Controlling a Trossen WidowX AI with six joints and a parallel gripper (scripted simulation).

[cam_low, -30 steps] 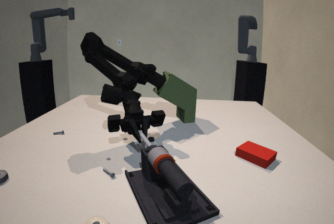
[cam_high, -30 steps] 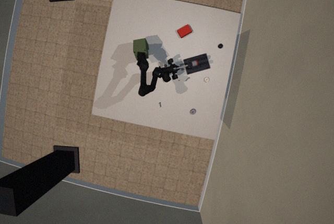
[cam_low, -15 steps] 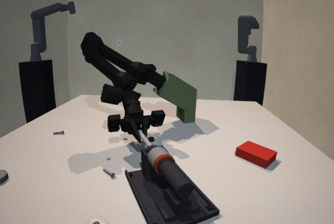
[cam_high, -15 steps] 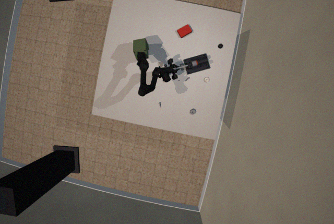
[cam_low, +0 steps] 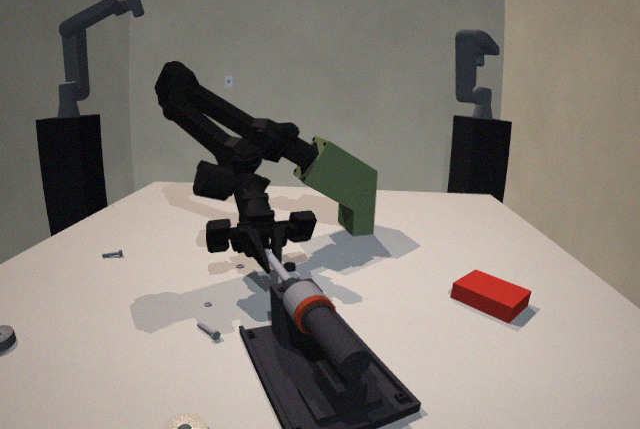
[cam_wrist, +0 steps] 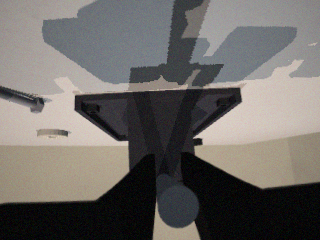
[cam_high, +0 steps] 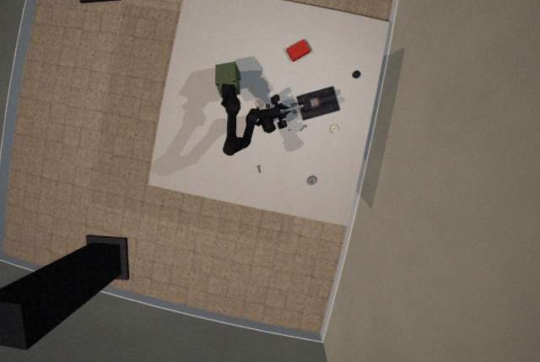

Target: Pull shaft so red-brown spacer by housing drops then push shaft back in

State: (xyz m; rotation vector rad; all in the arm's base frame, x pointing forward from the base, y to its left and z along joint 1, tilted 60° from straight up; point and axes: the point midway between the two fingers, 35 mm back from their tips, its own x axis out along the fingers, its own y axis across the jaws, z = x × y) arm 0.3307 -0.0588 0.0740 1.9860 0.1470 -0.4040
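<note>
The thin grey shaft lies 90 mm ahead of my hand and 30 mm to the left of it. From my hand the other things lie so: black disc 430 mm ahead, 240 mm to the left, 70 mm below; red block 70 mm ahead, 380 mm to the left, 70 mm below; red-brown spacer 180 mm ahead, 60 mm to the left.
</note>
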